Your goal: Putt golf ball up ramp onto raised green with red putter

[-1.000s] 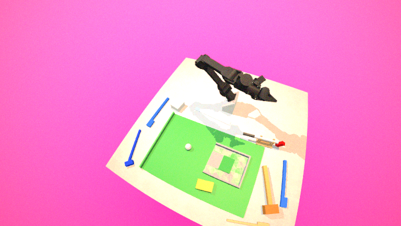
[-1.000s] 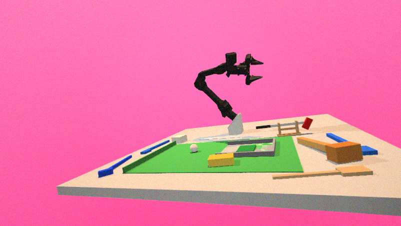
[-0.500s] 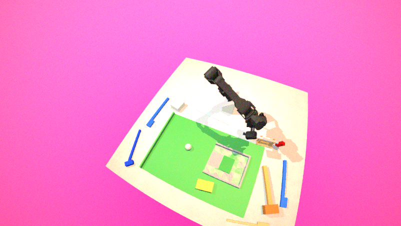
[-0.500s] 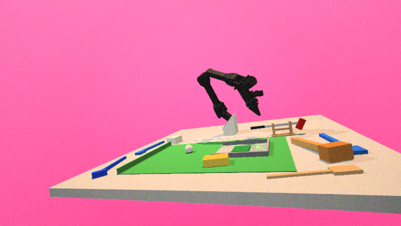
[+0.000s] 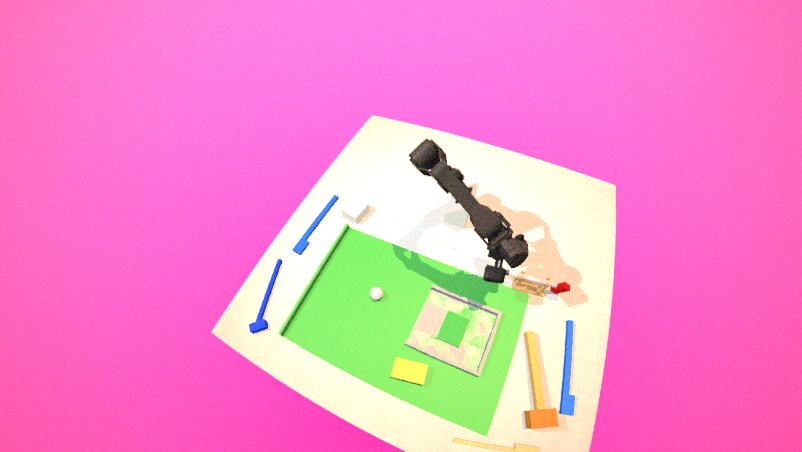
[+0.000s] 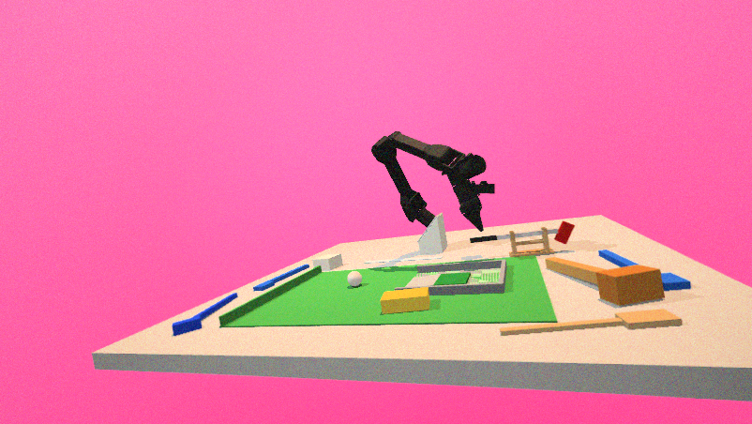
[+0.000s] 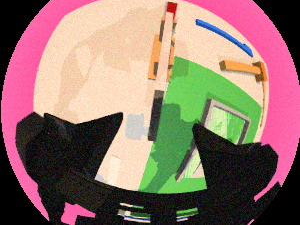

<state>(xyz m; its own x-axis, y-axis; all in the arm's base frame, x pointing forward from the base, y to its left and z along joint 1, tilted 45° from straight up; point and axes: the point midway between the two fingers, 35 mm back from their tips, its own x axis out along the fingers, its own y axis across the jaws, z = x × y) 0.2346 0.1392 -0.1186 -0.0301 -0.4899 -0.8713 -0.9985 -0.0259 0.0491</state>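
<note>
Right now the red putter is 1 cm behind my gripper tip, 11 cm to the left of it and 4 cm below it. From my gripper tip the other things lie so: wooden stand 1 cm behind, 13 cm to the left, 6 cm below; then yellow block 40 cm ahead, 16 cm to the right, 8 cm below; then white golf ball 21 cm ahead, 36 cm to the right, 7 cm below.
</note>
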